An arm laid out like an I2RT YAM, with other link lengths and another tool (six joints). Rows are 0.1 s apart.
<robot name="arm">
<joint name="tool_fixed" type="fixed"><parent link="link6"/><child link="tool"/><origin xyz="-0.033 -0.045 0.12" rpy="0 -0.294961 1.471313"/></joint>
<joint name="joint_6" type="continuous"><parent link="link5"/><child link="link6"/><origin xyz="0 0.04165 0.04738" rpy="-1.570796 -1.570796 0"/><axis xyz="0 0 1"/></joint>
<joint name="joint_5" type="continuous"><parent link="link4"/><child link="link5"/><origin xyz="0.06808 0.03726 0.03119" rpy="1.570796 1.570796 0"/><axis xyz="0 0 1"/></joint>
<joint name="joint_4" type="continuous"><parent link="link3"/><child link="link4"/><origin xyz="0.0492 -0.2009 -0.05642" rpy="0 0 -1.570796"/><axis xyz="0 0 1"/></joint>
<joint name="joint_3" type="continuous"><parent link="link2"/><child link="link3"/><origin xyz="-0.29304 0 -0.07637" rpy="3.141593 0 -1.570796"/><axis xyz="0 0 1"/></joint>
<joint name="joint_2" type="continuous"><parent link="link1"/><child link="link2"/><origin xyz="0.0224 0.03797 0.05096" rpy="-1.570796 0 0"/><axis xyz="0 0 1"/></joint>
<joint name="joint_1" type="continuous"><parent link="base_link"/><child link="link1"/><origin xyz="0 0 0.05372" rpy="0 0 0"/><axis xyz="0 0 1"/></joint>
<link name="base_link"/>
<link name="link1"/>
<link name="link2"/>
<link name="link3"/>
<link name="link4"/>
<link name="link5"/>
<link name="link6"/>
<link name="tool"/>
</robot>
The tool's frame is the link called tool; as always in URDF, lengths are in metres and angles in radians. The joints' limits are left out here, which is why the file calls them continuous.
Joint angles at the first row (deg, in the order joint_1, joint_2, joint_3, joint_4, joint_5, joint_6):
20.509 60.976 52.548 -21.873 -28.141 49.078
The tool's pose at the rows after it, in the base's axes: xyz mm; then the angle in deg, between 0 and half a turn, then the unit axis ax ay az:
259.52 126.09 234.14 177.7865 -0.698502 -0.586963 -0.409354
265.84 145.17 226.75 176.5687 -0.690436 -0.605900 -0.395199
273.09 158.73 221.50 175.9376 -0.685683 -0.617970 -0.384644
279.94 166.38 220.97 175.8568 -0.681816 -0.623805 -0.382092
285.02 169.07 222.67 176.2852 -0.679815 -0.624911 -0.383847
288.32 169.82 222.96 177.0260 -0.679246 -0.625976 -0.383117
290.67 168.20 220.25 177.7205 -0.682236 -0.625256 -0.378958
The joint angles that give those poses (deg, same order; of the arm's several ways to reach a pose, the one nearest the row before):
23.707 63.382 52.383 -20.215 -26.746 49.686
26.896 67.308 53.514 -19.079 -26.093 49.789
28.682 70.731 54.895 -18.328 -25.757 49.659
29.328 72.933 56.244 -17.853 -25.696 49.312
29.474 73.952 57.107 -17.509 -25.384 48.979
29.690 74.581 57.615 -17.491 -24.659 48.541
29.641 75.056 57.586 -17.491 -23.905 48.262

